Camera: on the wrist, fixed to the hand. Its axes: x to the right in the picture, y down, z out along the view.
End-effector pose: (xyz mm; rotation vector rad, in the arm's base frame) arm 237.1 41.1 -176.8 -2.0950 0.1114 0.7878
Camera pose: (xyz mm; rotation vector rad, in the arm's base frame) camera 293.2 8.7 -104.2 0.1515 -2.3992 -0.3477
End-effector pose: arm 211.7 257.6 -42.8 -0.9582 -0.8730 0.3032
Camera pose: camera 265.7 178.4 -26.1 1.3722 -2.0899 -1.7992
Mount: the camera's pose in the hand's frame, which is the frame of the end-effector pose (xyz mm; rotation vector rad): -3.3 -50.8 -82.9 0.0995 -1.0062 -2.9348
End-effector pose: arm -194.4 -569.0 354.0 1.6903 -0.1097 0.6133
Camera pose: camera -204.4 -480.6 314.5 0.4560 1.3837 -2.2590
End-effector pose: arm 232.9 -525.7 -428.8 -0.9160 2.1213 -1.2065
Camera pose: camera 190.5 -498.8 -345.5 2.5386 1.1642 0.4980
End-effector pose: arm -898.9 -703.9 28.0 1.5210 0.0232 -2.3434
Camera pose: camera -839.5 -638.7 -13.0 0.5590 -0.9131 0.7595
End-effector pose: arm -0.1 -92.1 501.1 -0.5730 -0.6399 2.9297
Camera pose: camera 34.6 -14.6 453.7 1.0688 -0.3477 0.0920
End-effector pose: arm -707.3 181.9 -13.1 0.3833 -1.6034 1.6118
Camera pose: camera -642.4 251.4 7.4 2.0831 0.0521 -1.0132
